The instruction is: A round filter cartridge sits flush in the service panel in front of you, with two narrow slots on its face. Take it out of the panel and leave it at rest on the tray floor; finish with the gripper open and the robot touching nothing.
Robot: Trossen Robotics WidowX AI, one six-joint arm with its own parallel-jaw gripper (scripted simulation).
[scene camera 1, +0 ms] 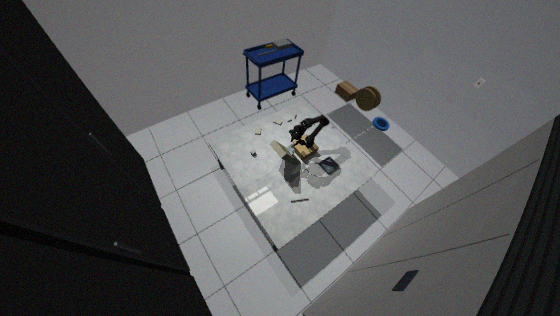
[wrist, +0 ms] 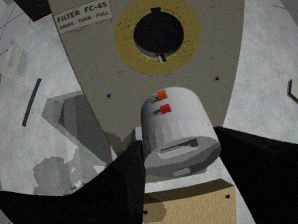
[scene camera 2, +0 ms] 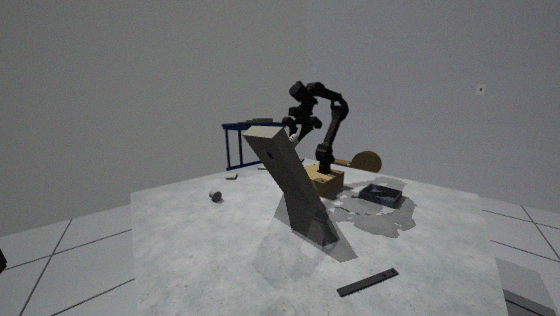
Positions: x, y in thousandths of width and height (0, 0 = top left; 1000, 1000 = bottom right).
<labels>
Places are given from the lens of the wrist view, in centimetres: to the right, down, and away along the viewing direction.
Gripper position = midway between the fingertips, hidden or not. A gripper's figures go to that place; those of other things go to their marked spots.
my gripper (wrist: 599, 627): 2, 2, 9
round filter cartridge (wrist: 602, 627): 2, 1, 7
service panel (wrist: 401, 270): -3, -5, 14
The marked spots on the service panel and the round filter cartridge are 10 cm apart.
</labels>
